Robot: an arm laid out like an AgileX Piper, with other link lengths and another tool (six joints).
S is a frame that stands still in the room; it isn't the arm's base.
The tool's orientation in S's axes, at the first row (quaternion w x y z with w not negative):
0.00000 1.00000 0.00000 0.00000
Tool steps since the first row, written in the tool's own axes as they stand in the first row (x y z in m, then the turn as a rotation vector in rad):
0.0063 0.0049 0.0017 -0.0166 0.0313 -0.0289
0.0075 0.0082 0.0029 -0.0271 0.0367 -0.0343
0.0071 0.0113 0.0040 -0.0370 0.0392 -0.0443
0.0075 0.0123 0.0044 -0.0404 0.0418 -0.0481
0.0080 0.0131 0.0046 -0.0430 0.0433 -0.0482
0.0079 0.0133 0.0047 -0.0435 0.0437 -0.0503
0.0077 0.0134 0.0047 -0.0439 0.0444 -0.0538
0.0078 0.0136 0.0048 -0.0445 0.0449 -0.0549
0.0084 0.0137 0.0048 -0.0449 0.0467 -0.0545
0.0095 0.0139 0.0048 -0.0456 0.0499 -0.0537
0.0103 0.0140 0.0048 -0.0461 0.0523 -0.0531
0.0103 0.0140 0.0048 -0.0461 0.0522 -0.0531
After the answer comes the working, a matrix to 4 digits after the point.
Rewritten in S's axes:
0.0063 -0.0049 -0.0017 -0.0166 -0.0313 0.0289
0.0075 -0.0082 -0.0029 -0.0271 -0.0367 0.0343
0.0071 -0.0113 -0.0040 -0.0370 -0.0392 0.0443
0.0075 -0.0123 -0.0044 -0.0404 -0.0418 0.0481
0.0080 -0.0131 -0.0046 -0.0430 -0.0433 0.0482
0.0079 -0.0133 -0.0047 -0.0435 -0.0437 0.0503
0.0077 -0.0134 -0.0047 -0.0439 -0.0444 0.0538
0.0078 -0.0136 -0.0048 -0.0445 -0.0449 0.0549
0.0084 -0.0137 -0.0048 -0.0449 -0.0467 0.0545
0.0095 -0.0139 -0.0048 -0.0456 -0.0499 0.0537
0.0103 -0.0140 -0.0048 -0.0461 -0.0523 0.0531
0.0103 -0.0140 -0.0048 -0.0461 -0.0522 0.0531

The tool's axes in the first row as the columns of a matrix, in S's axes (rounded; the answer above uses it unrounded):
1.0000 0.0000 0.0000
0.0000 -1.0000 0.0000
0.0000 0.0000 -1.0000

